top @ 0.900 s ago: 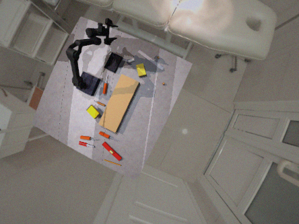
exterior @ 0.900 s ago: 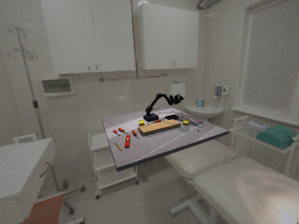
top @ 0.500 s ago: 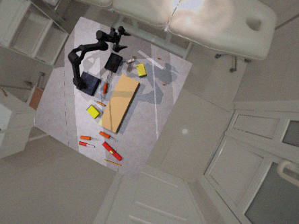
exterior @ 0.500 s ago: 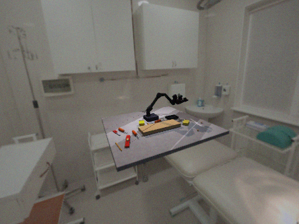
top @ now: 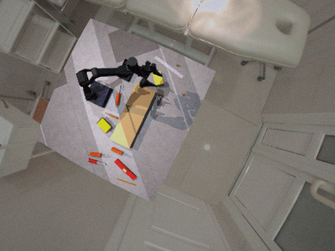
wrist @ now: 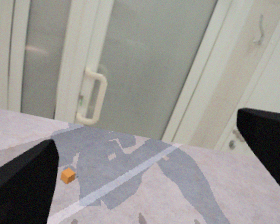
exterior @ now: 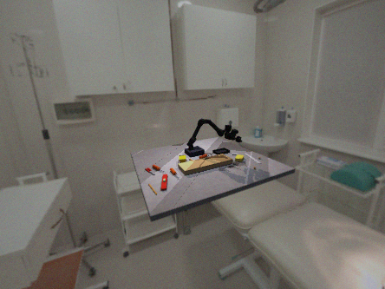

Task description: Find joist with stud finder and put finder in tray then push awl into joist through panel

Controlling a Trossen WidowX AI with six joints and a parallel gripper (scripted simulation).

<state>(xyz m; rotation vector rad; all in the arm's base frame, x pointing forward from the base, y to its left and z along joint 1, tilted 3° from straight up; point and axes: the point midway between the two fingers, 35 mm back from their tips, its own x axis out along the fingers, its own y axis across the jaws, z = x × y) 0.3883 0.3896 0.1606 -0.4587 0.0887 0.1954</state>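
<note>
The yellow stud finder lies 530 mm to the right of my gripper tip, 220 mm below it and 180 mm behind it. Also, from my gripper tip: yellow block (220 mm below, 70 mm behind, 50 mm to the left); black tray (340 mm behind, 220 mm below, 40 mm to the right); white piece (230 mm below, 210 mm behind, 70 mm to the left).
</note>
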